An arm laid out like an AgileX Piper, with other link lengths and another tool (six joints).
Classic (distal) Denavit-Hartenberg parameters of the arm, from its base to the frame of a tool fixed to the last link. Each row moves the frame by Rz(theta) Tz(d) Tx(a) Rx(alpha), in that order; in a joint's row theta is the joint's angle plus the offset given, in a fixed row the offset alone. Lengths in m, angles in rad.
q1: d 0.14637  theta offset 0  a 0  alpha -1.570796
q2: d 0  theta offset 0.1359  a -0.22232  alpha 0
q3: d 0  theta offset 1.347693  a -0.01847  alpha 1.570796
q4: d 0.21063  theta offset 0  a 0  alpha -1.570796
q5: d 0  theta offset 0  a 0  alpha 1.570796
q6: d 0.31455  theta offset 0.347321  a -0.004  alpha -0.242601
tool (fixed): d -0.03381  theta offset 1.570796  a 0  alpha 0
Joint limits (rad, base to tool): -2.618..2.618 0..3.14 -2.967..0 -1.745..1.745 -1.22..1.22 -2.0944..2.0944
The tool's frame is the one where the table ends.
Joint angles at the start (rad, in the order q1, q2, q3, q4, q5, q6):
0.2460 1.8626 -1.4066 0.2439 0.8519 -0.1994
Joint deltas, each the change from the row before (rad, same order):
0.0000 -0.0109 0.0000 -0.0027 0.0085 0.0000
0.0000 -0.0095 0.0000 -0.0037 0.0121 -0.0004
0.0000 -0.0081 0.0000 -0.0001 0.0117 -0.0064
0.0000 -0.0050 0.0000 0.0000 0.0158 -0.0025
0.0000 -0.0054 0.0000 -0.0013 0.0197 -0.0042
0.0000 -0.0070 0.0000 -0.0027 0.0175 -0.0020
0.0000 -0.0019 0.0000 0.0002 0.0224 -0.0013
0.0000 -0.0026 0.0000 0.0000 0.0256 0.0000
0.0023 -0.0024 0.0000 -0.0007 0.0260 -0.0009
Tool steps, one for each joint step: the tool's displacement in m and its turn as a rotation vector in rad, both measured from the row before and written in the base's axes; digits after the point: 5 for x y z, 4 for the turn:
-0.00094 -0.00042 0.00340 -0.0011 -0.0030 0.0029
-0.00203 -0.00076 0.00245 -0.0031 0.0015 0.0043
-0.00219 -0.00004 0.00209 -0.0019 0.0017 0.0085
-0.00365 -0.00023 0.00050 -0.0020 0.0097 0.0058
-0.00460 -0.00060 0.00029 -0.0042 0.0123 0.0087
-0.00382 -0.00085 0.00106 -0.0042 0.0089 0.0066
-0.00581 -0.00052 -0.00111 -0.0034 0.0194 0.0061
-0.00663 -0.00068 -0.00099 -0.0036 0.0221 0.0056
-0.00706 -0.00013 -0.00098 -0.0046 0.0223 0.0091

